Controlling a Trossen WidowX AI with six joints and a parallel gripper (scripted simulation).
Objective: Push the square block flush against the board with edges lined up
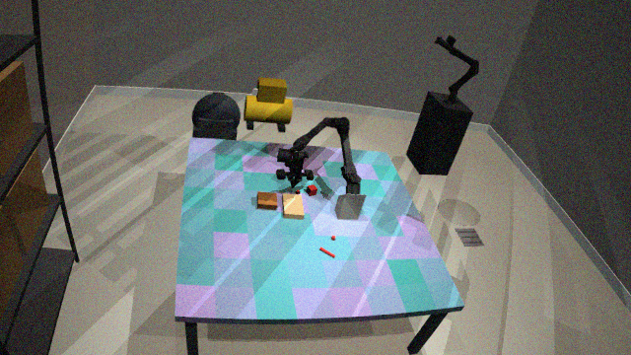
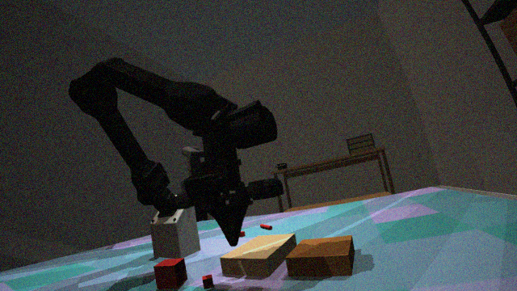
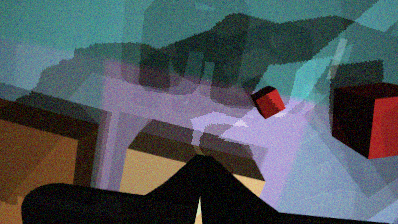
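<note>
Now: gripper tip 10 cm to the right of the board, 4 cm above it and 1 cm short of it. Also, from my gripper tip: square block 13 cm ahead, 5 cm to the left, 4 cm below; then red stick 41 cm to the left, 10 cm behind, 5 cm below.
</note>
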